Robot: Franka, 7 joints.
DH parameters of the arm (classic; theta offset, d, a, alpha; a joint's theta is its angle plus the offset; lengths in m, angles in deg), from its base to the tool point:
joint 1: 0 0.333 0 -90
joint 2: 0 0 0 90
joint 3: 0 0.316 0.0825 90
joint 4: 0 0 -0.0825 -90
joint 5: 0 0.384 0 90
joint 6: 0 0 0.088 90
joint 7: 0 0.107 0 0
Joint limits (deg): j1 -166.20..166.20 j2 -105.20..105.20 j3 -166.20..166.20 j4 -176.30..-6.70 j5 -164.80..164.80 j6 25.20..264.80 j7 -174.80..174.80
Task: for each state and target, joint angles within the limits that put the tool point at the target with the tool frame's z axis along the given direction. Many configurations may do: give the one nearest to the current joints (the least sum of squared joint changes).
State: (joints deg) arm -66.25 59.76 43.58 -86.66 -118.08 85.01 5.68
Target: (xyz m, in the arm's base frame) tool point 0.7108 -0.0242 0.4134 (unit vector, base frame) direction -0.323 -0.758 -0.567
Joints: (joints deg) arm -24.02 58.08 64.55 -57.38 -93.24 52.76 5.68
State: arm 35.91 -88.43 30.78 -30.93 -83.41 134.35 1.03
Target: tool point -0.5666 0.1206 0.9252 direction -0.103 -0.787 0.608
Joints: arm -4.21 -69.46 24.47 -42.03 -92.44 107.90 1.03
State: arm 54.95 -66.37 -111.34 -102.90 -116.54 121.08 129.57
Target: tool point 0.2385 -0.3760 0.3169 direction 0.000 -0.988 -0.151
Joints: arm 25.22 -49.54 -80.52 -154.06 -147.52 99.08 129.57
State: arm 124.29 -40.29 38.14 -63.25 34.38 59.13 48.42
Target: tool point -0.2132 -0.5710 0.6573 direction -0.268 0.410 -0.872
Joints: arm 105.69 -59.83 68.87 -42.02 45.56 48.78 48.42
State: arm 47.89 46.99 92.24 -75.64 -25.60 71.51 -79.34
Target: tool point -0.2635 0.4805 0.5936 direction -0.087 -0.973 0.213
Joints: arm 59.70 80.21 106.61 -84.92 29.95 68.38 -79.34
